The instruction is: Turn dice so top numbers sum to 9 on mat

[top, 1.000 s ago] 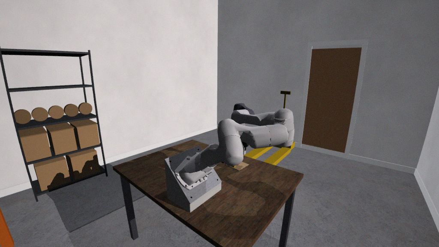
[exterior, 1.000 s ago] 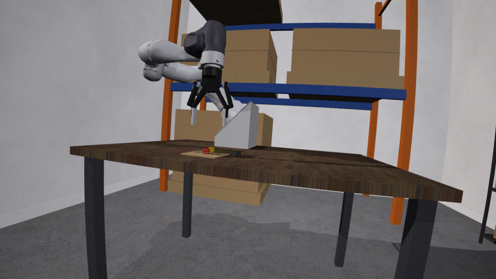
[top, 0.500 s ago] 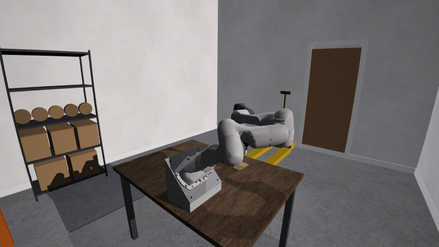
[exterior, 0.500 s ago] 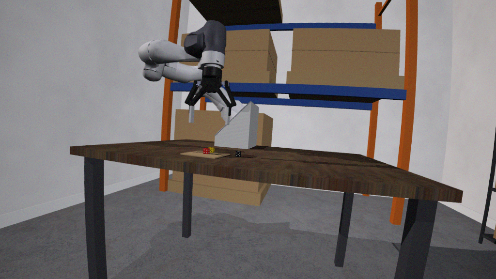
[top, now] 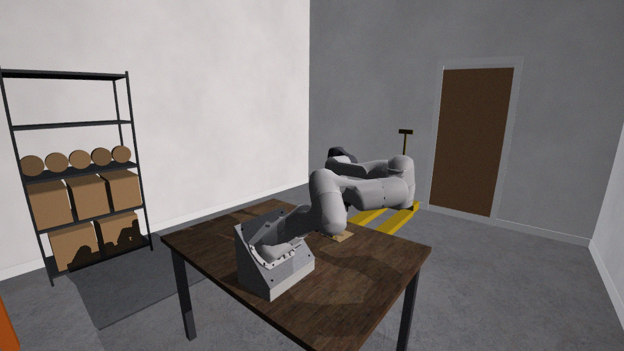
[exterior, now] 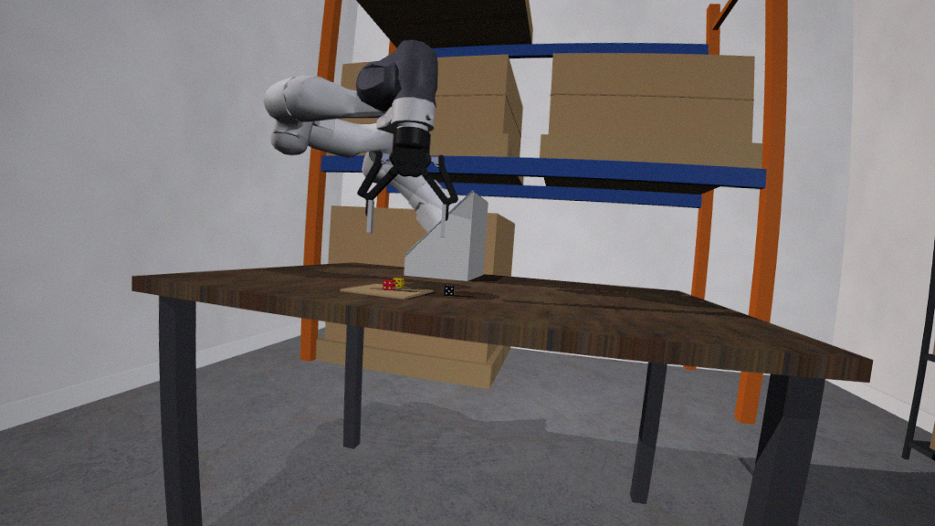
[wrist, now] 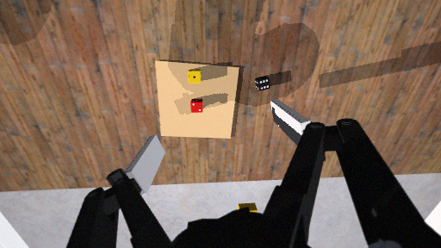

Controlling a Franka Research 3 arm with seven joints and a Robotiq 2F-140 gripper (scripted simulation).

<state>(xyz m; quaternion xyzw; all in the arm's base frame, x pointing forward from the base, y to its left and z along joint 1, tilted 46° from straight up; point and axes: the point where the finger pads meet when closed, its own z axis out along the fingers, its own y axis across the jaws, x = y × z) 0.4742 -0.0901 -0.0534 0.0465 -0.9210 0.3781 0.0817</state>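
Now: the black die 12 cm below my hand, 9 cm to the left of it and 2 cm behind it. Also, from my hand: yellow die 11 cm below, 5 cm behind, 2 cm to the right; then red die 11 cm below, 3 cm to the right; then tan mat 13 cm below, 3 cm to the right.
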